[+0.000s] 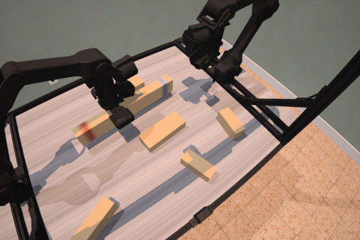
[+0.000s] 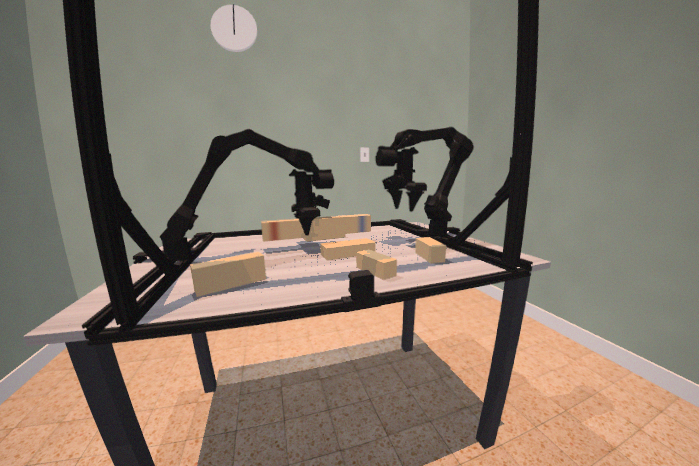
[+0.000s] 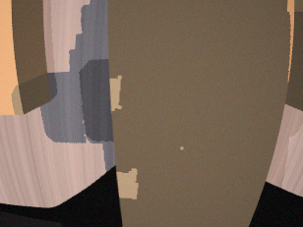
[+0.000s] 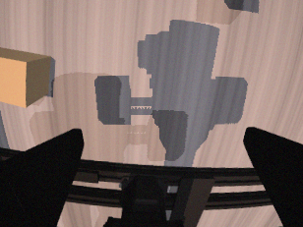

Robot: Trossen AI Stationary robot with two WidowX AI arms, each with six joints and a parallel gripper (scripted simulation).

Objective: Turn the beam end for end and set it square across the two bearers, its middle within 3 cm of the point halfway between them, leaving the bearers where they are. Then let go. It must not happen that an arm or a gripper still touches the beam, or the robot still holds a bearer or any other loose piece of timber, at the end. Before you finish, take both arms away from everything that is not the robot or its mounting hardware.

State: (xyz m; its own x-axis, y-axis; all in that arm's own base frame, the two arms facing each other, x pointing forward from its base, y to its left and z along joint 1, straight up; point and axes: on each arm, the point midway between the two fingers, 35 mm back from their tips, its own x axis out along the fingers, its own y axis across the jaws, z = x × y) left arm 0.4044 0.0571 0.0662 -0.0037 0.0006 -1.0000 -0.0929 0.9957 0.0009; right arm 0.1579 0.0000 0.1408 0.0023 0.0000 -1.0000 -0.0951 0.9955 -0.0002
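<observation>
Now: the beam 5 cm to the right of my left hand and 1 cm below it.
</observation>
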